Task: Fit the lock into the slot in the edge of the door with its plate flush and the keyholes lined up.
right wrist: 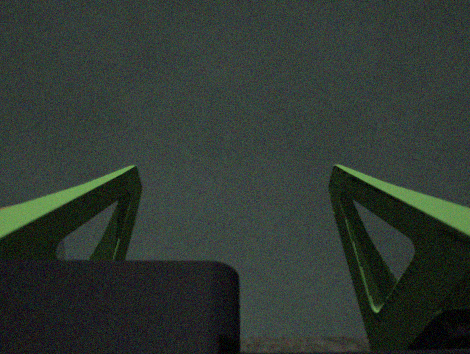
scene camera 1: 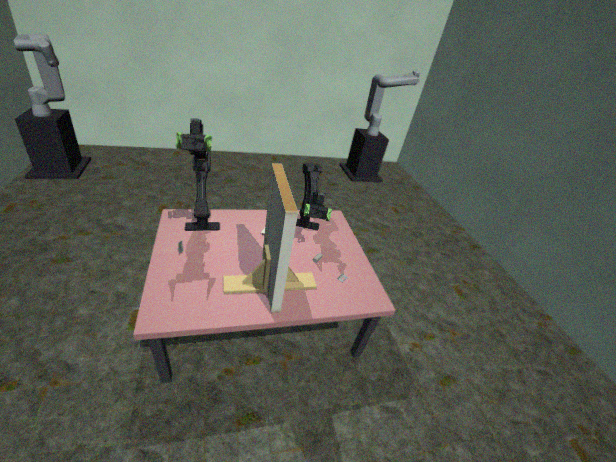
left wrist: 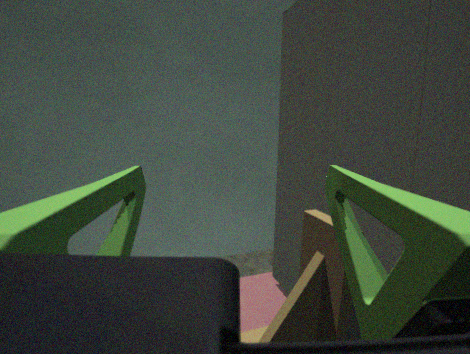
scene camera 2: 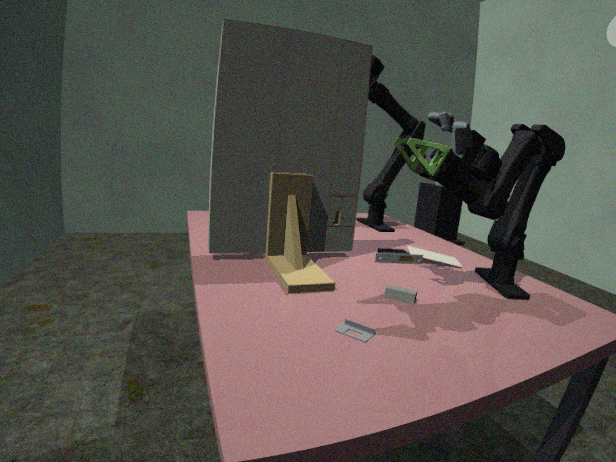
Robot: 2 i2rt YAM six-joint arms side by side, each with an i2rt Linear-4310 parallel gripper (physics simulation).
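Pixels of known places: left gripper, fingertip midpoint: (scene camera 1: 318, 214) (left wrist: 235, 176) (scene camera 2: 401, 140); right gripper, fingertip midpoint: (right wrist: 235, 176) (scene camera 1: 192, 138); left arm's base, origin of the base link: (scene camera 1: 303, 224) (scene camera 2: 499, 284); right arm's base, origin of the base link: (scene camera 1: 202, 226) (scene camera 2: 374, 225).
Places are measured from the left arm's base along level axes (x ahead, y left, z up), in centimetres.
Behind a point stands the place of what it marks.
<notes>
The grey door (scene camera 1: 274, 220) {x 59.8, y -9.9, z 41.0 cm} (scene camera 2: 285, 110) {x 58.9, y -5.5, z 36.8 cm} (left wrist: 350, 115) {x 55.6, y -6.8, z 36.5 cm} stands upright in a wooden stand. Its keyhole (scene camera 2: 337, 217) shows low near the right edge in scene camera 2; the edge slot is hidden. The lock (scene camera 2: 399, 257) {x 25.7, y -11.6, z 1.6 cm}, a grey plate with a dark body behind, lies on the table beside the door, apart from it. My left gripper (scene camera 1: 318, 212) {x 33.7, y 7.4, z 31.8 cm} (scene camera 2: 404, 142) {x 33.7, y 7.4, z 31.8 cm} (left wrist: 235, 176) {x 33.7, y 7.4, z 31.8 cm} is open and empty, raised above the table between the lock and its arm's base side. My right gripper (scene camera 1: 194, 142) {x 51.6, y -48.2, z 65.6 cm} (right wrist: 235, 176) {x 51.6, y -48.2, z 65.6 cm} is open and empty, high up at the left in scene camera 1.
The wooden stand (scene camera 1: 237, 284) {x 64.2, y -23.4, z 1.8 cm} (scene camera 2: 312, 279) {x 49.1, y 10.5, z 1.8 cm} (left wrist: 316, 232) {x 56.9, y -3.7, z 19.5 cm} juts out on the table. A white flat piece (scene camera 2: 436, 256) {x 12.8, y -17.5, z 1.1 cm} lies by the lock. A grey block (scene camera 1: 317, 258) {x 32.7, y 12.7, z 2.1 cm} (scene camera 2: 400, 294) {x 31.1, y 14.1, z 1.5 cm} and an angled plate (scene camera 1: 342, 278) {x 41.1, y 28.2, z -0.1 cm} (scene camera 2: 365, 337) {x 40.0, y 29.9, z 0.2 cm} lie nearer. A small dark piece (scene camera 1: 180, 247) {x 50.2, y -59.4, z 3.7 cm} lies at left.
</notes>
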